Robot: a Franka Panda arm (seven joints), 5 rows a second.
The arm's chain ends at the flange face. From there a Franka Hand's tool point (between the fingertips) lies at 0.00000 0.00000 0.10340 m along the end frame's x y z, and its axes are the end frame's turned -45 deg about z.
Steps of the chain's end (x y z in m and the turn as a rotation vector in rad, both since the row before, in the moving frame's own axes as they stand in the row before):
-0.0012 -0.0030 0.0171 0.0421 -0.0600 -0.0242
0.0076 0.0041 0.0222 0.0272 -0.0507 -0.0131
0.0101 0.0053 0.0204 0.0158 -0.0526 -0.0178
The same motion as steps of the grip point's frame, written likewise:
-0.0001 -0.0104 0.0168 0.0722 -0.0127 -0.0242
0.0007 0.0026 0.0220 0.0551 -0.0166 -0.0131
0.0007 0.0059 0.0202 0.0484 -0.0260 -0.0178

